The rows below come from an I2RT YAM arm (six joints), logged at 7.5 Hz.
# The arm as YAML. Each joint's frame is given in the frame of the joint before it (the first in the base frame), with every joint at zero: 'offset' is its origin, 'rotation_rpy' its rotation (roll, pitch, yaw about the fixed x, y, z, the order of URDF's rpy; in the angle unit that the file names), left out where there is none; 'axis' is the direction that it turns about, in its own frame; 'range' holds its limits. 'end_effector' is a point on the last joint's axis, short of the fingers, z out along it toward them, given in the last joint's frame.
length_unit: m
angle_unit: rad
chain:
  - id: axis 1
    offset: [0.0, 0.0, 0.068]
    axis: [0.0, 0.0, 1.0]
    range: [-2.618, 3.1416]
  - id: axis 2
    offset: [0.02, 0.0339, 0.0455]
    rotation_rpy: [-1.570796, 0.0, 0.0]
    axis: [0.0, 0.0, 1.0]
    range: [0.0, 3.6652]
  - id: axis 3
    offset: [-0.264, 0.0, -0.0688]
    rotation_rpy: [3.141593, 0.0, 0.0]
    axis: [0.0, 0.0, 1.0]
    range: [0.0, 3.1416]
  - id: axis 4
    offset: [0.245, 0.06, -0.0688]
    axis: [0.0, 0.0, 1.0]
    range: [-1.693, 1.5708]
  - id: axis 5
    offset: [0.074, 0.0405, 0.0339]
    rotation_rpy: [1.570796, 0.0, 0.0]
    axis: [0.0, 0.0, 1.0]
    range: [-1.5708, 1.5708]
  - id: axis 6
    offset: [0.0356, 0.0, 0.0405]
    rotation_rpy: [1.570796, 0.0, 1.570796]
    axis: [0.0, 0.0, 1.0]
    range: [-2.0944, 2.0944]
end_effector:
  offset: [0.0, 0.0, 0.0]
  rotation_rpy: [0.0, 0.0, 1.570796]
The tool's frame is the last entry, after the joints.
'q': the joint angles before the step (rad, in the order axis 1, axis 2, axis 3, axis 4, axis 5, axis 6). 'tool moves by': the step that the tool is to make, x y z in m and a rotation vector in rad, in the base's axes. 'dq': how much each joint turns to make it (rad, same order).
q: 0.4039 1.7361 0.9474 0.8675 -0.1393 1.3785
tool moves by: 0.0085 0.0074 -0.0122 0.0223 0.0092 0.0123
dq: 0.0085 0.0648 0.0212 0.0475 -0.0018 0.0246
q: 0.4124 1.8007 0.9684 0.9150 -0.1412 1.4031
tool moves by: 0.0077 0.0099 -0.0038 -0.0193 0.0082 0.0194
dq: 0.0141 0.0411 0.0448 -0.0211 -0.0064 -0.0140
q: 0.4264 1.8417 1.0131 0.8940 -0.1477 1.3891
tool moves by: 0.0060 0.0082 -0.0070 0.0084 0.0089 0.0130
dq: 0.0119 0.0442 0.0283 0.0130 -0.0004 0.0115
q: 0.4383 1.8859 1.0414 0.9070 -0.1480 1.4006
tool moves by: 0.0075 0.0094 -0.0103 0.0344 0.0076 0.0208
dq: 0.0119 0.0621 0.0320 0.0433 -0.0065 0.0353
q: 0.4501 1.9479 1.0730 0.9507 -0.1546 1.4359
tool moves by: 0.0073 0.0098 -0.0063 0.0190 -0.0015 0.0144
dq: 0.0128 0.0523 0.0414 0.0232 -0.0002 0.0167
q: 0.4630 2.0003 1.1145 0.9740 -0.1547 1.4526
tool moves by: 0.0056 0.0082 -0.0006 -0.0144 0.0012 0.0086
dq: 0.0109 0.0259 0.0425 -0.0261 0.0012 -0.0126
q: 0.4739 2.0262 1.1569 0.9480 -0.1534 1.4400
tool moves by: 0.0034 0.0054 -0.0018 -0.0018 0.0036 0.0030
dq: 0.0075 0.0201 0.0251 -0.0091 0.0045 -0.0003
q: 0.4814 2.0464 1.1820 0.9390 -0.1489 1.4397
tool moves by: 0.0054 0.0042 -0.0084 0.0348 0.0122 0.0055
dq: 0.0027 0.0428 0.0221 0.0315 0.0001 0.0370
